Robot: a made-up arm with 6 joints. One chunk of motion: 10 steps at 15 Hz.
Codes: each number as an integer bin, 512 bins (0 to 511) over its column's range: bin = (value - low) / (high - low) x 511, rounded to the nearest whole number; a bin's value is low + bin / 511 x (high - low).
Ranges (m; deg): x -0.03..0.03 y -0.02..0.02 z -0.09..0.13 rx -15..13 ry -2..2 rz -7..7
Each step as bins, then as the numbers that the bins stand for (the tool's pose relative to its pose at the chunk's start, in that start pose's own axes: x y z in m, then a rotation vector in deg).
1 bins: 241 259 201 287 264 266
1 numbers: -0.0017 0.0003 -0.0035 0.73 0.07 0.29
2 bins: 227 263 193 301 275 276
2 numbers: -0.0033 0.0006 -0.0069 1.49 0.15 0.56
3 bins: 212 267 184 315 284 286
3 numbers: -0.0051 0.0009 -0.0108 2.26 0.22 0.84
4 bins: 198 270 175 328 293 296
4 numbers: -0.0068 0.0011 -0.0147 2.97 0.29 1.11
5 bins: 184 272 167 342 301 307
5 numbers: -0.0084 0.0013 -0.0181 3.74 0.36 1.41
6 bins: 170 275 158 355 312 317
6 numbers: -0.0100 0.0015 -0.0220 4.45 0.44 1.68
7 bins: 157 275 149 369 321 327
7 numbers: -0.0116 0.0015 -0.0259 5.22 0.51 1.96
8 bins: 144 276 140 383 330 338
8 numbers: -0.0131 0.0016 -0.0297 5.99 0.58 2.26
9 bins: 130 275 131 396 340 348
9 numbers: -0.0147 0.0015 -0.0336 6.70 0.66 2.53
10 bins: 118 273 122 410 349 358
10 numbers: -0.0161 0.0014 -0.0375 7.47 0.73 2.81
